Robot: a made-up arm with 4 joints.
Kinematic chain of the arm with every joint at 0, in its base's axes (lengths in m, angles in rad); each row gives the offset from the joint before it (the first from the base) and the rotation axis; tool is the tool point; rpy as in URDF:
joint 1: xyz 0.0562 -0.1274 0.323 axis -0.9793 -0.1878 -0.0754
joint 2: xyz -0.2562 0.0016 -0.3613 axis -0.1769 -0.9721 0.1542
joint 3: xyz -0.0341 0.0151 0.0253 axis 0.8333 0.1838 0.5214
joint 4: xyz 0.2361 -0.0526 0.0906 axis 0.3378 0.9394 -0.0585
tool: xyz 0.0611 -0.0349 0.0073 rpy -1.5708 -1.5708 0
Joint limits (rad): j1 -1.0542..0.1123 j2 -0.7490..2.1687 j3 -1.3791..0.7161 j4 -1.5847..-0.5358
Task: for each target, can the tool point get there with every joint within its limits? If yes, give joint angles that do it. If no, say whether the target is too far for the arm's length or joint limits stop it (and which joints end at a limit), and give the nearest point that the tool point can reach.
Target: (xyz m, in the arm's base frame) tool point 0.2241 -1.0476 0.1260
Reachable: no: too far | nearest point 0.0966 -0.2791 -0.0142 | short by 0.792 m
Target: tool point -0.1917 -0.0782 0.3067
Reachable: yes | joints -0.6136 1.0956 0.4612 -0.8949
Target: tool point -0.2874 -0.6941 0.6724
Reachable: no: joint limits stop it (at a limit: joint 1, joint 4) | nearest point -0.2678 -0.1229 0.3743 | short by 0.645 m
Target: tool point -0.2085 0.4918 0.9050
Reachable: no: too far | nearest point -0.3506 -0.0291 0.3994 | short by 0.740 m
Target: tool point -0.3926 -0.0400 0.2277
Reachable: yes | joints -0.3162 1.2434 -0.8729 -1.4944
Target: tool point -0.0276 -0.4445 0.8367
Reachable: no: joint limits stop it (at a limit: joint 1, joint 3) | nearest point -0.1898 -0.1111 0.3747 | short by 0.592 m
